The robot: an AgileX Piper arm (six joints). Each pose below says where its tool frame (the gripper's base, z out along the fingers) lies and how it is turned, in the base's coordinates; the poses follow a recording.
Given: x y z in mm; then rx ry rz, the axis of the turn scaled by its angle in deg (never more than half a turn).
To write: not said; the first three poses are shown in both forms.
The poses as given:
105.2, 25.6, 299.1, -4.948, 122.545, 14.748
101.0, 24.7, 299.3, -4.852, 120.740, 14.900
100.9, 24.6, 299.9, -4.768, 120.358, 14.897
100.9, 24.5, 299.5, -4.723, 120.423, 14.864
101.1, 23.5, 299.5, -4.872, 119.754, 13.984
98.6, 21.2, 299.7, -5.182, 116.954, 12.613
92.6, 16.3, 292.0, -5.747, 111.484, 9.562
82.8, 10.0, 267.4, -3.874, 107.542, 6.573
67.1, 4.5, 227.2, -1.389, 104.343, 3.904
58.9, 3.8, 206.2, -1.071, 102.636, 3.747
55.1, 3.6, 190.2, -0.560, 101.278, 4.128
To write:
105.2, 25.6, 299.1, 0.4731, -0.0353, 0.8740, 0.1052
101.0, 24.7, 299.3, 0.4867, -0.0348, 0.8663, 0.1069
100.9, 24.6, 299.9, 0.4896, -0.0343, 0.8647, 0.1070
100.9, 24.5, 299.5, 0.4892, -0.0339, 0.8650, 0.1068
101.1, 23.5, 299.5, 0.4950, -0.0351, 0.8623, 0.1007
98.6, 21.2, 299.7, 0.5169, -0.0377, 0.8503, 0.0917
92.6, 16.3, 292.0, 0.5589, -0.0425, 0.8251, 0.0708
82.8, 10.0, 267.4, 0.5891, -0.0290, 0.8060, 0.0493
67.1, 4.5, 227.2, 0.6127, -0.0105, 0.7897, 0.0295
58.9, 3.8, 206.2, 0.6245, -0.0081, 0.7805, 0.0285
55.1, 3.6, 190.2, 0.6336, -0.0043, 0.7730, 0.0315

